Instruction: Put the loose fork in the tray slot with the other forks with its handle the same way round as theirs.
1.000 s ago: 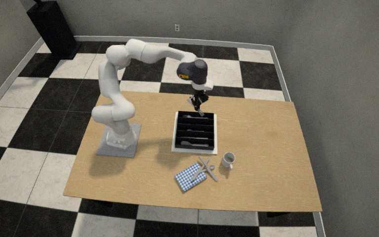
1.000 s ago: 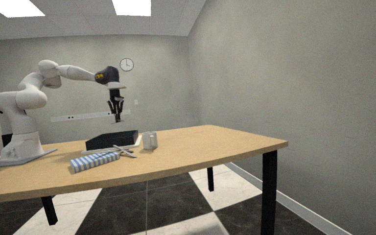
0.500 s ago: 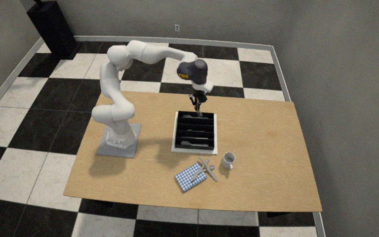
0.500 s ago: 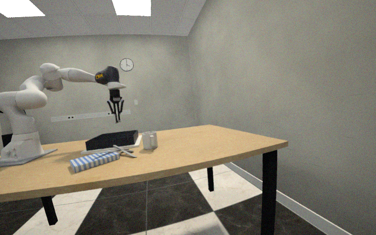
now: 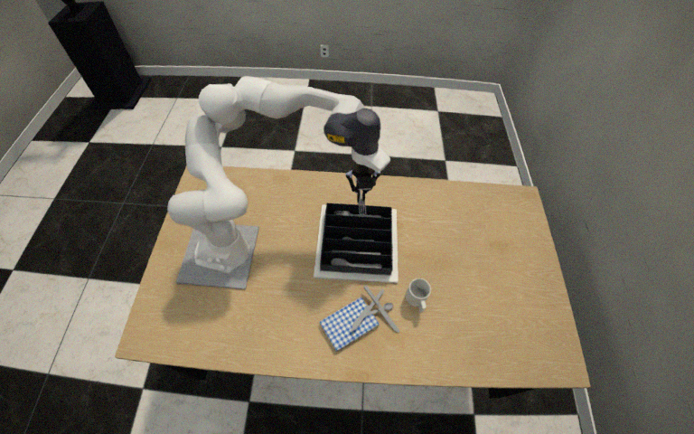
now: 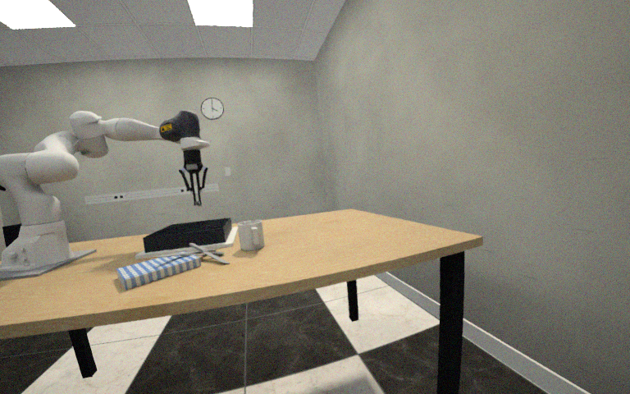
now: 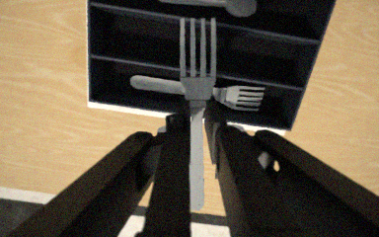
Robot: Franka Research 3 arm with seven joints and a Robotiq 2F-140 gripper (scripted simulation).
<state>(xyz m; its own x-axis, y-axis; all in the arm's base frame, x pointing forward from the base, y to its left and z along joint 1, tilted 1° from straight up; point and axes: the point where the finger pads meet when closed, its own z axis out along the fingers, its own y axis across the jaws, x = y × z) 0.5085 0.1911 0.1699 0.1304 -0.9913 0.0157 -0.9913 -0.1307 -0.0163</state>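
My gripper is now 14 cm above the tray and 11 cm to the left of it. Round my hand: white mug: 34 cm to the right, 23 cm ahead, 14 cm below; then spoon: 16 cm below, 11 cm to the right, 2 cm behind.
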